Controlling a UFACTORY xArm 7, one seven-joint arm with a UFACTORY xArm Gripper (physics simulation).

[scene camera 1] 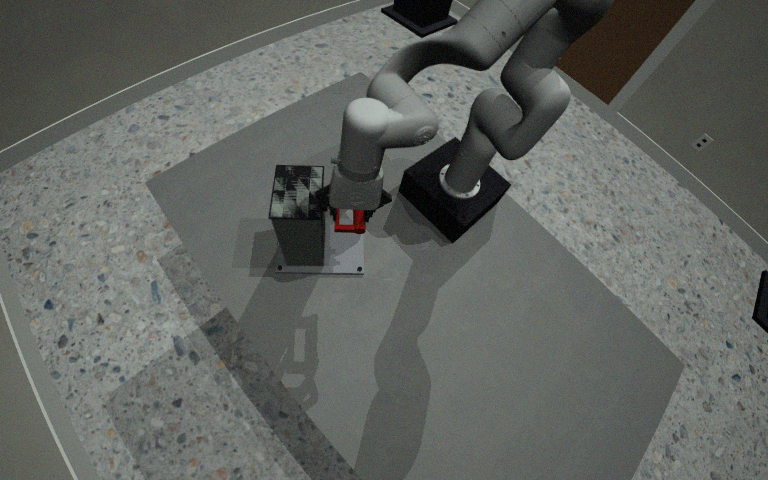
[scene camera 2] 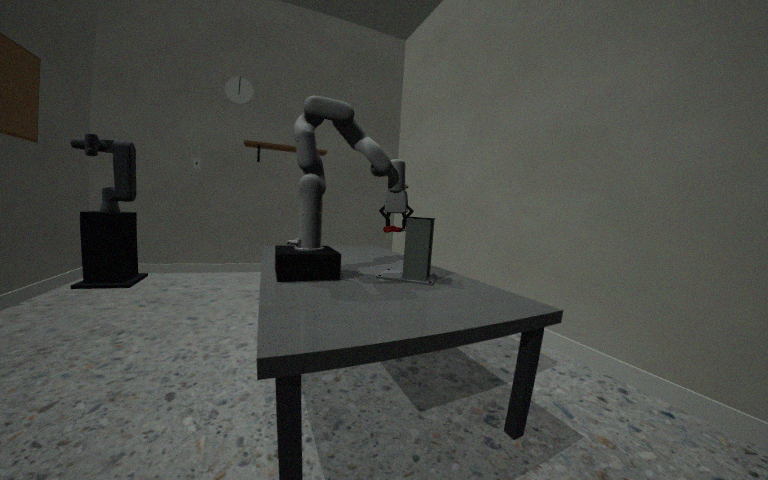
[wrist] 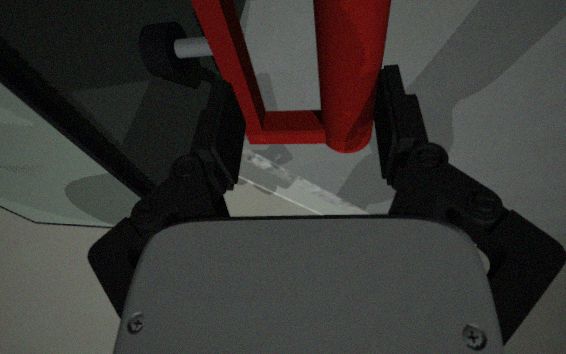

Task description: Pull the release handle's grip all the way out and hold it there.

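Observation:
The red release handle (scene camera 1: pixel 342 228) (scene camera 2: pixel 390 229) (wrist: pixel 295 136) is a rectangular frame with a thick round grip (wrist: pixel 350 75) on the side away from the housing. A short pale rod (wrist: pixel 192 47) joins its inner bar to a black collar (wrist: pixel 156 47) on the tall dark grey-green housing (scene camera 1: pixel 300 243) (scene camera 2: pixel 419 249). My gripper (scene camera 1: pixel 348 217) (scene camera 2: pixel 395 226) (wrist: pixel 305 96) points down and is shut across the handle's end. In the wrist view, the right finger lies against the round grip and the left finger against the inner bar, close to the housing. The gripper's body hides part of the handle in scene camera 1.
The housing stands on a pale base plate (scene camera 1: pixel 346 257) on the grey table (scene camera 1: pixel 509 339) (scene camera 2: pixel 396 325). The arm's black base block (scene camera 1: pixel 453 220) (scene camera 2: pixel 308 266) is close by. Another robot on a black pedestal (scene camera 2: pixel 107 249) stands away from the table.

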